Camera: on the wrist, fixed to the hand. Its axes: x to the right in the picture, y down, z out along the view.
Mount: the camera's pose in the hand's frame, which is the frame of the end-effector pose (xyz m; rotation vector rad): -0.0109 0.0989 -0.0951 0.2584 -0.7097 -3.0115
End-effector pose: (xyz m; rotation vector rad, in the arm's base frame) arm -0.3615 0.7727 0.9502 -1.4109 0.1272 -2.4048
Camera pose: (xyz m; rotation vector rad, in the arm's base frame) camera -0.4136 0.6747 0.8689 0.5038 1.2858 0.1622
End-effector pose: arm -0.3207 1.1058 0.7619 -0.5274 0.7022 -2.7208
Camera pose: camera -0.3327 1.0651 0.6310 0.9359 0.5987 0.2799
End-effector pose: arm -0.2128 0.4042 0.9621 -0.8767 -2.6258 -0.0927
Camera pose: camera -0.1154 0.4608 1.0412 -2.5107 1.0085 0.0865
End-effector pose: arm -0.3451 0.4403 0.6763 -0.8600 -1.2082 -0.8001
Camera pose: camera -0.2180 0.4021 0.6399 -1.2179 1.4045 1.3032
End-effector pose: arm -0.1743 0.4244 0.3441 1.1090 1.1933 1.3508
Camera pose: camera -0.2769 0.4006 0.4327 -0.6895 0.8868 -1.4027
